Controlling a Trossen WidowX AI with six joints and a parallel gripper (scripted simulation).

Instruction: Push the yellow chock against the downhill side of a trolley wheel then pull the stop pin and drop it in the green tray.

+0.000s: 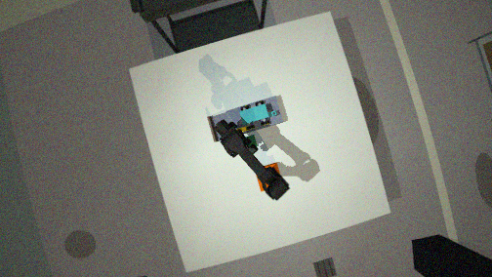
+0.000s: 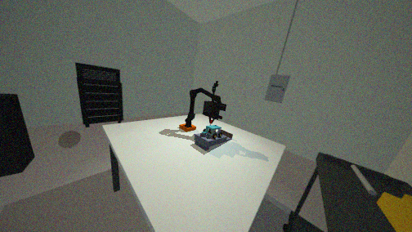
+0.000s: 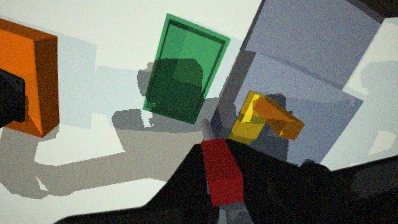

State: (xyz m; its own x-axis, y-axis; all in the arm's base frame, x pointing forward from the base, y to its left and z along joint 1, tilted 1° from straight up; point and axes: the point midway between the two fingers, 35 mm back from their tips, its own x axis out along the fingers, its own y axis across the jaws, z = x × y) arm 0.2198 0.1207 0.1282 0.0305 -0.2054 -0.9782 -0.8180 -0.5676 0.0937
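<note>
The red-headed stop pin is right at my gripper tip. From my gripper tip the other things lie so: yellow chock 5 cm ahead, 5 cm below; then green tray 3 cm behind, 14 cm below; then teal trolley 12 cm ahead, 7 cm to the right, 3 cm below.
</note>
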